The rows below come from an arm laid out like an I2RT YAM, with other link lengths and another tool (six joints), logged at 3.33 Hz.
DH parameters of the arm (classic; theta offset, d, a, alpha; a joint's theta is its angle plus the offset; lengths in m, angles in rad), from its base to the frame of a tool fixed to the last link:
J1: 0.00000 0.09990 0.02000 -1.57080
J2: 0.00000 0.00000 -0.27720 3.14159
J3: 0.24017 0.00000 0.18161 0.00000
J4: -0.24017 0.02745 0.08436 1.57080
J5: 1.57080 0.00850 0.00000 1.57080
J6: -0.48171 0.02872 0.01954 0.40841
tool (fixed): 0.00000 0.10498 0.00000 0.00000
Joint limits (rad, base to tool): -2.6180..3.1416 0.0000..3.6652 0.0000..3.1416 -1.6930..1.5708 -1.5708..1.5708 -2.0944..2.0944
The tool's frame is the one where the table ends.
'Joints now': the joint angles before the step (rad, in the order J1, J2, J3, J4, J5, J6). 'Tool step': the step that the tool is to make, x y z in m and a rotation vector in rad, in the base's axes. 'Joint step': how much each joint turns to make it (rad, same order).
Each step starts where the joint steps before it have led.
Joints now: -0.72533, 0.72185, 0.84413, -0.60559, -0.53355, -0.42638
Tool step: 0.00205, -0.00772, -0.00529, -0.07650, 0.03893, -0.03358
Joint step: 0.00121, 0.01553, -0.00523, 0.01124, 0.06972, -0.06497
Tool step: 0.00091, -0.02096, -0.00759, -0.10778, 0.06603, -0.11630
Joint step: 0.00007, 0.02200, -0.01207, 0.03400, 0.16147, -0.05881
